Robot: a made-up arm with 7 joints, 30 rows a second.
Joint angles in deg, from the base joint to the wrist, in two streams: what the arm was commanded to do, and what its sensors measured. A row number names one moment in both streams.
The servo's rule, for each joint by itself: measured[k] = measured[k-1] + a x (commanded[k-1-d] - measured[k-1]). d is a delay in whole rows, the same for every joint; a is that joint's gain. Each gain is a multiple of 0.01, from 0.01 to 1. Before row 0 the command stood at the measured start. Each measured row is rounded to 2 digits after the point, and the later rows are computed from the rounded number. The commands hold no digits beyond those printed.
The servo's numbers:
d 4
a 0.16 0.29 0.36 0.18 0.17 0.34 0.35
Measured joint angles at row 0:
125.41 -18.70 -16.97 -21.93 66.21 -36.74 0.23
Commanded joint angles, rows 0 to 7:
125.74 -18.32 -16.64 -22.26 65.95 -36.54 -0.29
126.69 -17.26 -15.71 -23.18 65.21 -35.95 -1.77
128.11 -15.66 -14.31 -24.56 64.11 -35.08 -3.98
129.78 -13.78 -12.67 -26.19 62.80 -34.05 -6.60
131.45 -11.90 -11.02 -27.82 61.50 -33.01 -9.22
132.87 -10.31 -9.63 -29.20 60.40 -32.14 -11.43
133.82 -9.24 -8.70 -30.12 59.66 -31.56 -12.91
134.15 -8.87 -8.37 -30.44 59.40 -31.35 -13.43
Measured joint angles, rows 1 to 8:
125.41 -18.70 -16.97 -21.93 66.21 -36.74 0.23
125.41 -18.70 -16.97 -21.93 66.21 -36.74 0.23
125.41 -18.70 -16.97 -21.93 66.21 -36.74 0.23
125.41 -18.70 -16.97 -21.93 66.21 -36.74 0.23
125.46 -18.59 -16.85 -21.99 66.17 -36.67 0.05
125.66 -18.20 -16.44 -22.20 66.01 -36.43 -0.59
126.05 -17.46 -15.67 -22.62 65.69 -35.97 -1.78
126.65 -16.39 -14.59 -23.26 65.20 -35.32 -3.47

